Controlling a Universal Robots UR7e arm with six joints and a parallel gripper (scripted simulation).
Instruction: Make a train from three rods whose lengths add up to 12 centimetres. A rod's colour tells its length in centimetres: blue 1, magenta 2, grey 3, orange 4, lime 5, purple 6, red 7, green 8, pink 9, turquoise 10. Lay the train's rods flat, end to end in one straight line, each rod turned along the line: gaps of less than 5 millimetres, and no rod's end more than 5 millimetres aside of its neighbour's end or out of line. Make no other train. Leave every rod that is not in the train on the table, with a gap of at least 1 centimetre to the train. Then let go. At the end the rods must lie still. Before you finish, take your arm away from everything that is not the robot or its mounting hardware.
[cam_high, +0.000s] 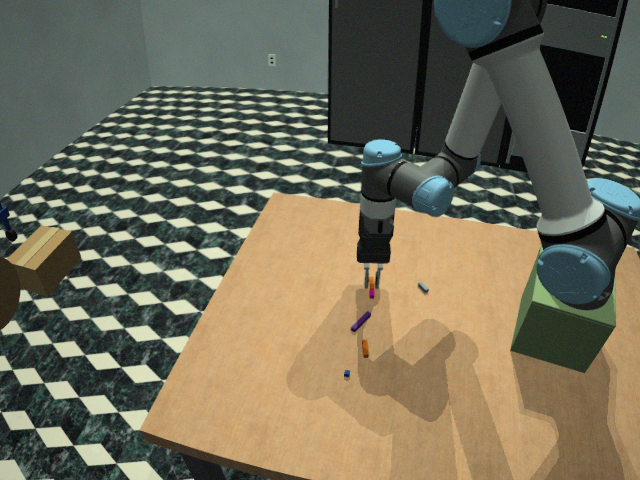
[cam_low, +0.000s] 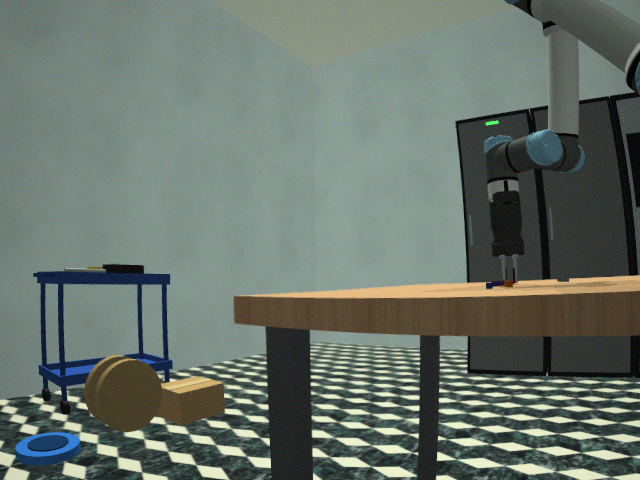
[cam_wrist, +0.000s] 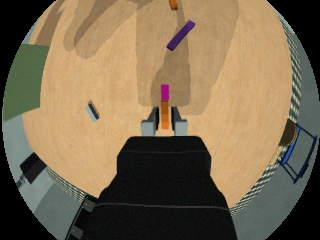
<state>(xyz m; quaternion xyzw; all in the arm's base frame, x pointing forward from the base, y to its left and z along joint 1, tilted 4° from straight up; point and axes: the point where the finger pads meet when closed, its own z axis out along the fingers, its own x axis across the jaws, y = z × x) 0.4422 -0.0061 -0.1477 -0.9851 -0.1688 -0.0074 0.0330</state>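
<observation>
Now: the magenta rod 10 mm behind my hand, 30 mm to the left of it and 10 mm below it. From my hand the other things lie so: small blue rod (30 mm behind, 260 mm to the left, 10 mm below); grey rod (120 mm behind, 30 mm to the right, 10 mm below); purple rod (10 mm behind, 120 mm to the left, 10 mm below).
</observation>
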